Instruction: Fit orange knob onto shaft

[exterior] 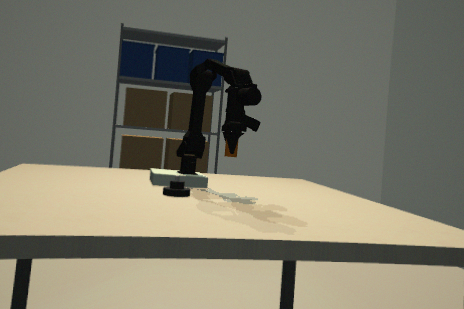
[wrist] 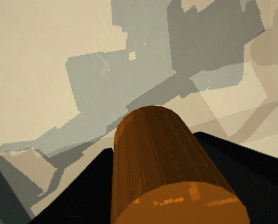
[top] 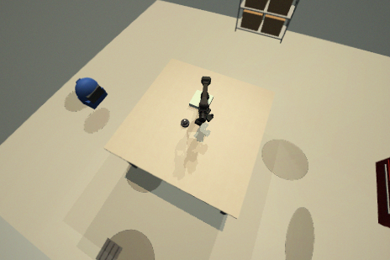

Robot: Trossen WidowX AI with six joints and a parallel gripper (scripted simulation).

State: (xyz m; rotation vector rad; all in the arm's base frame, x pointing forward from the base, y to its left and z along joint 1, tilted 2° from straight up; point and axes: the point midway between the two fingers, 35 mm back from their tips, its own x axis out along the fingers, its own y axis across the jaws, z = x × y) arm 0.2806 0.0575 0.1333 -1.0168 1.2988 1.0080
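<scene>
My gripper tip is 170 mm to the left of the round pedestal, 110 mm above it and 10 mm short of it. Also, from my gripper tip: orange knob: 30 mm above.
</scene>
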